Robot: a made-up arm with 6 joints. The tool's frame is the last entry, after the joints. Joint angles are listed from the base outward.
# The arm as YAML. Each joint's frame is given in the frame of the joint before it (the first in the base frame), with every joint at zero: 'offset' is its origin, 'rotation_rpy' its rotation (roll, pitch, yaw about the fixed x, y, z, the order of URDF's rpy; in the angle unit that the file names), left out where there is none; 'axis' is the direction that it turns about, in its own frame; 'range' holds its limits. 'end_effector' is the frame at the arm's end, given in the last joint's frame.
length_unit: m
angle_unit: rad
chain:
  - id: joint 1
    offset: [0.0, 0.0, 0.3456]
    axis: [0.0, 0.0, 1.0]
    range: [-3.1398, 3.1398]
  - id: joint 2
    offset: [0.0, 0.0, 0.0]
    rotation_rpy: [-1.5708, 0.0, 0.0]
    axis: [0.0, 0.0, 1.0]
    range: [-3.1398, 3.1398]
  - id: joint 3
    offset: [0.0, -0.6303, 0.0]
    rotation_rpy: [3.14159, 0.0, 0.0]
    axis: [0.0, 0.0, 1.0]
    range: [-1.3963, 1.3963]
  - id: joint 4
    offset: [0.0, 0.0, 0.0]
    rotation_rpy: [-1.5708, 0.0, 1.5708]
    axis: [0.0, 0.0, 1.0]
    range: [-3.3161, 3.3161]
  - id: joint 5
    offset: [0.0, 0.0, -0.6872]
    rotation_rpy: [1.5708, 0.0, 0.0]
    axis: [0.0, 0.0, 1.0]
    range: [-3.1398, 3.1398]
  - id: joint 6
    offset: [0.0, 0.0, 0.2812]
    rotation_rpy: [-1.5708, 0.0, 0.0]
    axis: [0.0, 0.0, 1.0]
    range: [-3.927, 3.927]
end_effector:
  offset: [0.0, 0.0, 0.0]
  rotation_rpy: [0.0, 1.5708, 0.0]
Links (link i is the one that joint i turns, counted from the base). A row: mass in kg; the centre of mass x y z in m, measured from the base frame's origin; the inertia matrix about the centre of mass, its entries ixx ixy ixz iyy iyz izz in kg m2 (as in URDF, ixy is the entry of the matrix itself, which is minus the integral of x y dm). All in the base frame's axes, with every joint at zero. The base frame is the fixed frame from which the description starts. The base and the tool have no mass.
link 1: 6.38; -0.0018 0.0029 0.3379; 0.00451 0 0 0.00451 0 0.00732
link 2: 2.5; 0.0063 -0.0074 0.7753; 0.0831 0 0 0.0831 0 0.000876
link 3: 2.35; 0.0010 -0.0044 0.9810; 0.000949 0 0 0.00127 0 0.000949
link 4: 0.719; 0.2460 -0.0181 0.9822; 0.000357 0 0 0.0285 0 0.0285
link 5: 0.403; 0.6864 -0.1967 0.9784; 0.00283 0 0 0.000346 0 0.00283
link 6: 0.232; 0.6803 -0.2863 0.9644; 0.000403 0 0 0.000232 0 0.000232
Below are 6 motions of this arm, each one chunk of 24 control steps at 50 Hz.
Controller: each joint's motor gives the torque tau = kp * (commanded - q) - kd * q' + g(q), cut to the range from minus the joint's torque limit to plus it. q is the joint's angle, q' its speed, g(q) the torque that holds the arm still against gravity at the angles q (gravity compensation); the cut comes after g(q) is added. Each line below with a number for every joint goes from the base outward.
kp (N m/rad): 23 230 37 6.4 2.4 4.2
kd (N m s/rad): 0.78 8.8 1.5 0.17 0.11 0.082
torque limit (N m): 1.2 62 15 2.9 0.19 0.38
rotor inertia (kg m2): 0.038 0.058 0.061 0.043 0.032 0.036
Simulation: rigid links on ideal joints. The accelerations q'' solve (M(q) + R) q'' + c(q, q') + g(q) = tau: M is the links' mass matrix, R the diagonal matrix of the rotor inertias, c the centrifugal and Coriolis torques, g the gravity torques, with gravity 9.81 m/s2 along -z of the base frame. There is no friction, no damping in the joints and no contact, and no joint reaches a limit. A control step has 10 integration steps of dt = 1/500 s. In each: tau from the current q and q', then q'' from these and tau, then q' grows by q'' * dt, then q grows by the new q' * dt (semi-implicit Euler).
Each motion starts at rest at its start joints. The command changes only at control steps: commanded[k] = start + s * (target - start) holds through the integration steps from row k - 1 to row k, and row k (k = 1, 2, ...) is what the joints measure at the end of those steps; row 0 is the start. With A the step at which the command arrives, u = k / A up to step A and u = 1 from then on. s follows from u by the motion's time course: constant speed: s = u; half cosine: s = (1 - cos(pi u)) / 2; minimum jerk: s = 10 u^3 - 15 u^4 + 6 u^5; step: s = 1 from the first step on.
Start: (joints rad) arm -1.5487 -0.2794 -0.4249 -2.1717 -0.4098 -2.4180
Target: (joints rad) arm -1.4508 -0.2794 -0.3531 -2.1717 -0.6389 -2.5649
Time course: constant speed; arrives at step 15
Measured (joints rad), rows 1 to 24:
1: -1.5486 -0.2794 -0.4248 -2.1715 -0.4100 -2.4182
2: -1.5481 -0.2794 -0.4244 -2.1710 -0.4109 -2.4192
3: -1.5471 -0.2793 -0.4235 -2.1698 -0.4128 -2.4212
4: -1.5454 -0.2792 -0.4221 -2.1679 -0.4161 -2.4245
5: -1.5429 -0.2791 -0.4201 -2.1653 -0.4209 -2.4294
6: -1.5396 -0.2790 -0.4173 -2.1619 -0.4274 -2.4361
7: -1.5354 -0.2789 -0.4139 -2.1580 -0.4359 -2.4447
8: -1.5303 -0.2787 -0.4098 -2.1536 -0.4464 -2.4550
9: -1.5244 -0.2785 -0.4051 -2.1490 -0.4589 -2.4670
10: -1.5178 -0.2784 -0.3999 -2.1443 -0.4732 -2.4805
11: -1.5105 -0.2782 -0.3942 -2.1400 -0.4895 -2.4952
12: -1.5026 -0.2781 -0.3881 -2.1361 -0.5074 -2.5110
13: -1.4942 -0.2780 -0.3818 -2.1330 -0.5269 -2.5275
14: -1.4856 -0.2780 -0.3752 -2.1308 -0.5476 -2.5443
15: -1.4767 -0.2780 -0.3686 -2.1297 -0.5694 -2.5611
16: -1.4678 -0.2780 -0.3621 -2.1299 -0.5918 -2.5773
17: -1.4592 -0.2782 -0.3559 -2.1318 -0.6140 -2.5923
18: -1.4511 -0.2783 -0.3503 -2.1356 -0.6356 -2.6054
19: -1.4438 -0.2786 -0.3454 -2.1412 -0.6558 -2.6160
20: -1.4373 -0.2789 -0.3412 -2.1487 -0.6743 -2.6239
21: -1.4318 -0.2792 -0.3380 -2.1579 -0.6907 -2.6287
22: -1.4273 -0.2796 -0.3356 -2.1683 -0.7047 -2.6304
23: -1.4238 -0.2800 -0.3341 -2.1798 -0.7165 -2.6290
24: -1.4212 -0.2804 -0.3334 -2.1917 -0.7259 -2.6248

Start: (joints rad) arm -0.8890 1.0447 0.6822 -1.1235 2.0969 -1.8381
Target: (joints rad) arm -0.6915 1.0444 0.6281 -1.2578 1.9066 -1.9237
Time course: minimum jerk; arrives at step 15
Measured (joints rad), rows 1 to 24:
1: -0.8890 1.0447 0.6822 -1.1235 2.0969 -1.8381
2: -0.8890 1.0447 0.6822 -1.1235 2.0968 -1.8382
3: -0.8890 1.0447 0.6821 -1.1237 2.0965 -1.8384
4: -0.8889 1.0446 0.6818 -1.1240 2.0958 -1.8389
5: -0.8887 1.0445 0.6812 -1.1247 2.0942 -1.8400
6: -0.8883 1.0443 0.6802 -1.1261 2.0914 -1.8420
7: -0.8878 1.0439 0.6786 -1.1286 2.0868 -1.8452
8: -0.8872 1.0435 0.6763 -1.1324 2.0802 -1.8499
9: -0.8865 1.0429 0.6733 -1.1380 2.0713 -1.8562
10: -0.8858 1.0422 0.6696 -1.1456 2.0602 -1.8643
11: -0.8849 1.0414 0.6652 -1.1554 2.0469 -1.8740
12: -0.8840 1.0407 0.6602 -1.1672 2.0313 -1.8852
13: -0.8830 1.0400 0.6548 -1.1808 2.0136 -1.8975
14: -0.8818 1.0394 0.6492 -1.1958 1.9940 -1.9103
15: -0.8805 1.0390 0.6434 -1.2117 1.9732 -1.9232
16: -0.8791 1.0388 0.6379 -1.2280 1.9519 -1.9355
17: -0.8774 1.0389 0.6326 -1.2442 1.9307 -1.9467
18: -0.8755 1.0393 0.6278 -1.2597 1.9102 -1.9565
19: -0.8733 1.0399 0.6235 -1.2739 1.8909 -1.9643
20: -0.8708 1.0408 0.6197 -1.2866 1.8733 -1.9699
21: -0.8680 1.0420 0.6166 -1.2973 1.8578 -1.9733
22: -0.8649 1.0433 0.6140 -1.3058 1.8446 -1.9742
23: -0.8614 1.0447 0.6120 -1.3119 1.8339 -1.9729
24: -0.8575 1.0461 0.6106 -1.3154 1.8257 -1.9694

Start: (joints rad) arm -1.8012 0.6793 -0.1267 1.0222 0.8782 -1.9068
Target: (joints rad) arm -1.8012 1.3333 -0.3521 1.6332 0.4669 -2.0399
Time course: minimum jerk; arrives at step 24
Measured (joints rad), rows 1 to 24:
1: -1.8012 0.6793 -0.1267 1.0222 0.8782 -1.9068
2: -1.8012 0.6794 -0.1266 1.0223 0.8782 -1.9068
3: -1.8013 0.6798 -0.1265 1.0228 0.8780 -1.9069
4: -1.8014 0.6808 -0.1260 1.0240 0.8775 -1.9072
5: -1.8017 0.6829 -0.1250 1.0267 0.8765 -1.9078
6: -1.8022 0.6870 -0.1232 1.0318 0.8745 -1.9090
7: -1.8031 0.6936 -0.1204 1.0404 0.8712 -1.9108
8: -1.8044 0.7039 -0.1164 1.0535 0.8661 -1.9137
9: -1.8063 0.7184 -0.1109 1.0724 0.8588 -1.9179
10: -1.8087 0.7381 -0.1040 1.0981 0.8493 -1.9234
11: -1.8117 0.7635 -0.0956 1.1313 0.8376 -1.9306
12: -1.8154 0.7950 -0.0858 1.1723 0.8235 -1.9395
13: -1.8195 0.8327 -0.0748 1.2210 0.8071 -1.9500
14: -1.8239 0.8766 -0.0629 1.2770 0.7883 -1.9622
15: -1.8286 0.9260 -0.0508 1.3389 0.7672 -1.9757
16: -1.8332 0.9803 -0.0394 1.4052 0.7438 -1.9903
17: -1.8377 1.0384 -0.0298 1.4738 0.7180 -2.0056
18: -1.8418 1.0989 -0.0234 1.5424 0.6898 -2.0210
19: -1.8455 1.1605 -0.0220 1.6084 0.6593 -2.0362
20: -1.8485 1.2216 -0.0272 1.6693 0.6263 -2.0505
21: -1.8508 1.2805 -0.0408 1.7228 0.5913 -2.0635
22: -1.8524 1.3358 -0.0639 1.7671 0.5550 -2.0745
23: -1.8533 1.3864 -0.0972 1.8009 0.5185 -2.0832
24: -1.8533 1.4320 -0.1394 1.8238 0.4829 -2.0893

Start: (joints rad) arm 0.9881 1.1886 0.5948 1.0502 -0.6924 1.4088
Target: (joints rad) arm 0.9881 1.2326 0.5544 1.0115 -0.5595 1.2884
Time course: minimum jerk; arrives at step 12
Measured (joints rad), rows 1 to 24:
1: 0.9881 1.1886 0.5948 1.0502 -0.6924 1.4088
2: 0.9881 1.1886 0.5948 1.0502 -0.6923 1.4087
3: 0.9881 1.1888 0.5949 1.0502 -0.6919 1.4081
4: 0.9881 1.1891 0.5951 1.0501 -0.6910 1.4068
5: 0.9881 1.1899 0.5955 1.0499 -0.6890 1.4040
6: 0.9881 1.1911 0.5960 1.0496 -0.6856 1.3993
7: 0.9882 1.1930 0.5967 1.0491 -0.6804 1.3919
8: 0.9882 1.1956 0.5974 1.0485 -0.6731 1.3818
9: 0.9883 1.1989 0.5980 1.0476 -0.6636 1.3686
10: 0.9883 1.2028 0.5983 1.0466 -0.6520 1.3528
11: 0.9884 1.2072 0.5979 1.0453 -0.6386 1.3348
12: 0.9885 1.2119 0.5967 1.0439 -0.6237 1.3156
13: 0.9887 1.2167 0.5944 1.0423 -0.6080 1.2960
14: 0.9888 1.2215 0.5910 1.0403 -0.5919 1.2769
15: 0.9890 1.2260 0.5864 1.0381 -0.5760 1.2592
16: 0.9892 1.2302 0.5807 1.0355 -0.5606 1.2436
17: 0.9894 1.2341 0.5741 1.0324 -0.5462 1.2308
18: 0.9897 1.2375 0.5667 1.0287 -0.5331 1.2211
19: 0.9900 1.2405 0.5588 1.0245 -0.5217 1.2149
20: 0.9903 1.2430 0.5507 1.0197 -0.5121 1.2123
21: 0.9906 1.2451 0.5426 1.0144 -0.5045 1.2133
22: 0.9910 1.2468 0.5349 1.0085 -0.4990 1.2176
23: 0.9914 1.2480 0.5278 1.0021 -0.4957 1.2249
24: 0.9917 1.2490 0.5215 0.9954 -0.4943 1.2348

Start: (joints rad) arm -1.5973 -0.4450 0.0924 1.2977 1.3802 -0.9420
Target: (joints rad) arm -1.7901 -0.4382 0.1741 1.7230 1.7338 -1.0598
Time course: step
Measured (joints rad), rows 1 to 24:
1: -1.5985 -0.4445 0.0939 1.3048 1.3813 -0.9445
2: -1.6017 -0.4432 0.0980 1.3246 1.3845 -0.9516
3: -1.6071 -0.4412 0.1043 1.3563 1.3897 -0.9633
4: -1.6145 -0.4388 0.1126 1.3983 1.3970 -0.9788
5: -1.6240 -0.4363 0.1227 1.4489 1.4065 -0.9973
6: -1.6353 -0.4338 0.1342 1.5063 1.4181 -1.0178
7: -1.6485 -0.4317 0.1467 1.5683 1.4319 -1.0393
8: -1.6634 -0.4300 0.1599 1.6329 1.4480 -1.0607
9: -1.6797 -0.4290 0.1730 1.6977 1.4663 -1.0810
10: -1.6974 -0.4288 0.1857 1.7606 1.4869 -1.0994
11: -1.7161 -0.4294 0.1972 1.8195 1.5098 -1.1150
12: -1.7354 -0.4309 0.2070 1.8723 1.5349 -1.1274
13: -1.7547 -0.4331 0.2146 1.9172 1.5623 -1.1360
14: -1.7733 -0.4360 0.2196 1.9529 1.5921 -1.1407
15: -1.7907 -0.4392 0.2218 1.9782 1.6238 -1.1414
16: -1.8065 -0.4427 0.2214 1.9928 1.6566 -1.1383
17: -1.8205 -0.4461 0.2186 1.9966 1.6895 -1.1317
18: -1.8324 -0.4493 0.2138 1.9902 1.7216 -1.1222
19: -1.8425 -0.4520 0.2077 1.9744 1.7519 -1.1101
20: -1.8507 -0.4541 0.2010 1.9504 1.7800 -1.0964
21: -1.8573 -0.4555 0.1941 1.9196 1.8058 -1.0816
22: -1.8622 -0.4560 0.1876 1.8835 1.8292 -1.0664
23: -1.8657 -0.4558 0.1820 1.8436 1.8502 -1.0517
24: -1.8677 -0.4548 0.1775 1.8014 1.8689 -1.0379

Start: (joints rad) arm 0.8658 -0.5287 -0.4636 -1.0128 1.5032 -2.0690
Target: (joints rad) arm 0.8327 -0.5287 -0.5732 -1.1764 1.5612 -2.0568
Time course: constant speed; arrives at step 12
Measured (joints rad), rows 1 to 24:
1: 0.8658 -0.5287 -0.4637 -1.0130 1.5033 -2.0690
2: 0.8656 -0.5288 -0.4643 -1.0136 1.5036 -2.0689
3: 0.8653 -0.5288 -0.4654 -1.0150 1.5042 -2.0687
4: 0.8648 -0.5290 -0.4673 -1.0174 1.5052 -2.0683
5: 0.8641 -0.5292 -0.4702 -1.0212 1.5067 -2.0678
6: 0.8630 -0.5295 -0.4741 -1.0263 1.5088 -2.0670
7: 0.8617 -0.5297 -0.4791 -1.0332 1.5115 -2.0661
8: 0.8599 -0.5301 -0.4853 -1.0419 1.5148 -2.0650
9: 0.8578 -0.5304 -0.4926 -1.0524 1.5188 -2.0637
10: 0.8553 -0.5307 -0.5012 -1.0649 1.5233 -2.0623
11: 0.8524 -0.5310 -0.5108 -1.0793 1.5284 -2.0607
12: 0.8492 -0.5312 -0.5214 -1.0955 1.5341 -2.0590
13: 0.8457 -0.5313 -0.5329 -1.1133 1.5402 -2.0573
14: 0.8419 -0.5313 -0.5448 -1.1322 1.5464 -2.0556
15: 0.8381 -0.5312 -0.5568 -1.1517 1.5527 -2.0540
16: 0.8342 -0.5309 -0.5686 -1.1711 1.5588 -2.0527
17: 0.8304 -0.5305 -0.5798 -1.1901 1.5646 -2.0516
18: 0.8268 -0.5300 -0.5903 -1.2081 1.5699 -2.0508
19: 0.8235 -0.5294 -0.5997 -1.2246 1.5746 -2.0503
20: 0.8206 -0.5287 -0.6079 -1.2391 1.5786 -2.0501
21: 0.8181 -0.5279 -0.6147 -1.2513 1.5819 -2.0503
22: 0.8161 -0.5272 -0.6201 -1.2609 1.5843 -2.0507
23: 0.8147 -0.5265 -0.6238 -1.2677 1.5860 -2.0515
24: 0.8138 -0.5258 -0.6260 -1.2717 1.5868 -2.0524

